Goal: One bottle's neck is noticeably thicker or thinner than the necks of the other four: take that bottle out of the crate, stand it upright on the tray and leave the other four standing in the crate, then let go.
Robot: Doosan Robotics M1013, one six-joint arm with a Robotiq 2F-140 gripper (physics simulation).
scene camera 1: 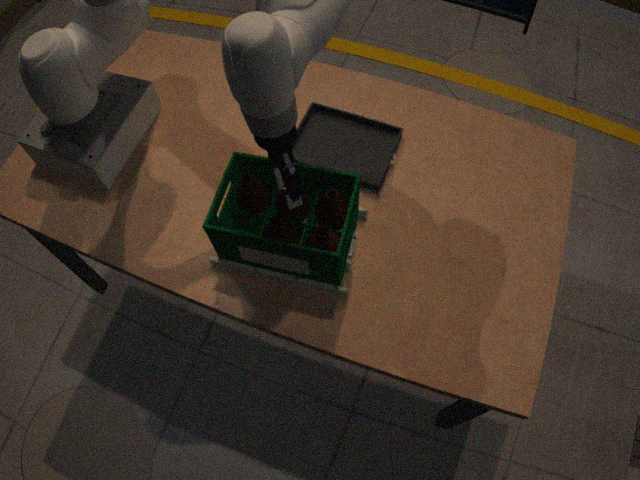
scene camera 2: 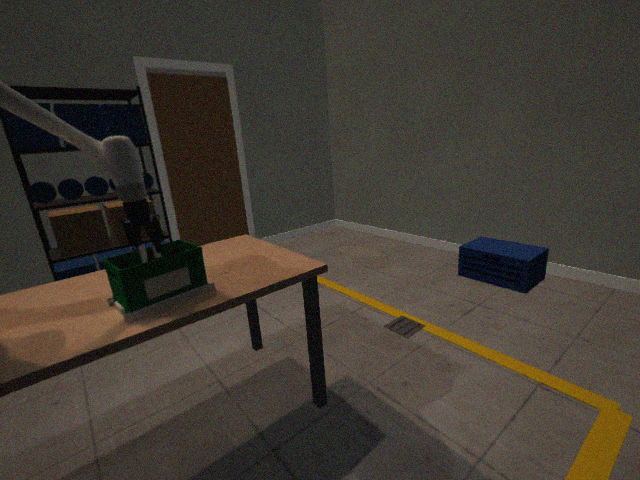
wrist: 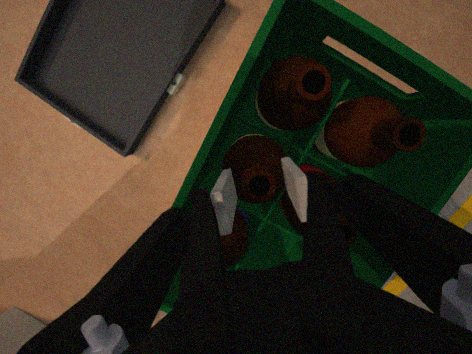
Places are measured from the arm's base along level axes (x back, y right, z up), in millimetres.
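Pixels of known places: gripper, fingertip midpoint: (scene camera 1: 290, 195) (wrist: 258, 178); arm's base, origin of the base link: (scene camera 1: 80, 115).
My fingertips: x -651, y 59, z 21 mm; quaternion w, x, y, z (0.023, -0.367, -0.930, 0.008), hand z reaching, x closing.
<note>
For each thing: its top centre in the pictures, then the offset to it from my fingertips. "pt": a spot on its surface instead. Level surfaces: height alone.
- green crate, middle of its top: (wrist: 303, 216) (scene camera 1: 282, 199) (scene camera 2: 153, 253) dx -2, dy +38, dz +43 mm
- middle tray-side bottle, middle of its top: (wrist: 259, 186) (scene camera 1: 289, 187) dx +0, dy -2, dz +31 mm
- red mark, surface spot: (wrist: 315, 170) pt dx -38, dy +63, dz -66 mm
- dark tray, surface spot: (wrist: 125, 60) pt dx -12, dy -230, dz -127 mm
- wooden table, its level: dz -132 mm
The green crate (scene camera 1: 227, 248) (scene camera 2: 199, 268) (wrist: 239, 85) holds five upright brown bottles in six compartments. In the wrist view, a bottle (wrist: 285, 97) and another bottle (wrist: 350, 132) stand at the far end. My gripper (scene camera 1: 292, 197) (scene camera 2: 148, 253) (wrist: 258, 178) is open and partly spread, its fingertips on either side of the neck of the middle tray-side bottle (wrist: 250, 155), holding nothing. A bottle (wrist: 235, 245) nearer the wrist and one with a red mark (wrist: 315, 170) are mostly hidden by the fingers. I cannot tell which neck differs. The dark tray (scene camera 1: 351, 144) (wrist: 125, 60) bears no bottle.
The crate stands on a wooden table (scene camera 1: 423, 310) (scene camera 2: 248, 258), with pale strips along its base. The tray lies behind the crate in scene camera 1. The arm's grey base (scene camera 1: 118, 134) is at the left. A shelf unit (scene camera 2: 77, 93) and blue stack (scene camera 2: 501, 263) stand beyond the table.
</note>
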